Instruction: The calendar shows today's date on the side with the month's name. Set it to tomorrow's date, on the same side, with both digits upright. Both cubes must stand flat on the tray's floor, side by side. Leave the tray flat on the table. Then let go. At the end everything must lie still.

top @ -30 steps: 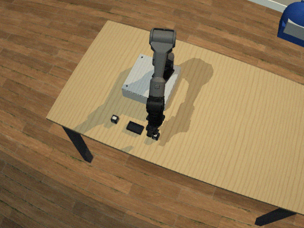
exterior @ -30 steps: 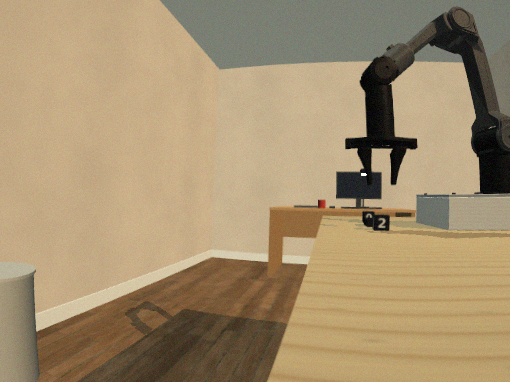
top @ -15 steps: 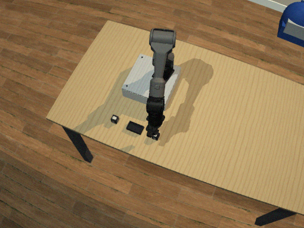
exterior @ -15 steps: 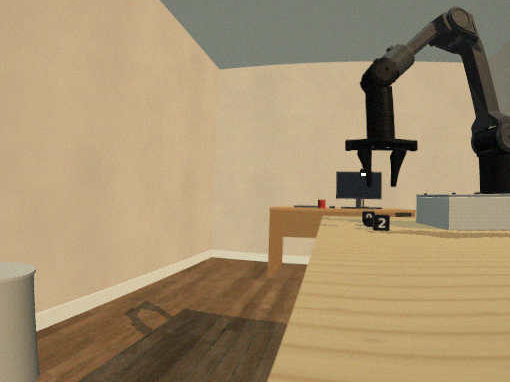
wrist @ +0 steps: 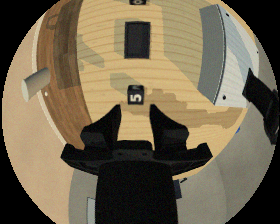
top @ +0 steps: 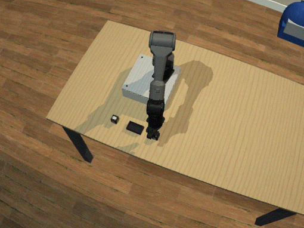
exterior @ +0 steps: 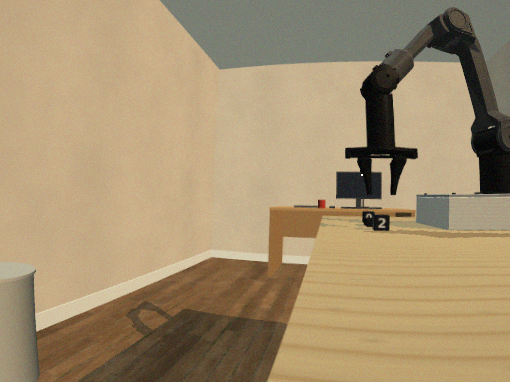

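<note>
Right now my hand is 60 mm above the black calendar cube. The rest, counted from my hand: calendar tray: 10 mm ahead, 110 mm to the right, 70 mm below.
</note>
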